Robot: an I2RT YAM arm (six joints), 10 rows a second.
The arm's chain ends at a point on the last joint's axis. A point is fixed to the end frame.
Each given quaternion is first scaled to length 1.
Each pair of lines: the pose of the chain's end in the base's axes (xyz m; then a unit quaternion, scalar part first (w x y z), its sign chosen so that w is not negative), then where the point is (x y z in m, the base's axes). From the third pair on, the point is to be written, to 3 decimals.
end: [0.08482, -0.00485, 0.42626, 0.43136, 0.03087, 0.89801, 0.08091]
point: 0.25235 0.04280 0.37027
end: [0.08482, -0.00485, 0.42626, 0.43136, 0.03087, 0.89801, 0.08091]
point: 0.25235 0.04280 0.37027
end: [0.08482, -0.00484, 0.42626, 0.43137, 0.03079, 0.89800, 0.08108]
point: 0.252 0.043 0.370
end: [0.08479, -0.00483, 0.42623, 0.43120, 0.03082, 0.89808, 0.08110]
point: 0.252 0.043 0.370
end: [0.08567, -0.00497, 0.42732, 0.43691, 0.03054, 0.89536, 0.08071]
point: 0.254 0.043 0.373
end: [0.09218, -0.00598, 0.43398, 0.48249, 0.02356, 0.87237, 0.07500]
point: 0.265 0.041 0.397
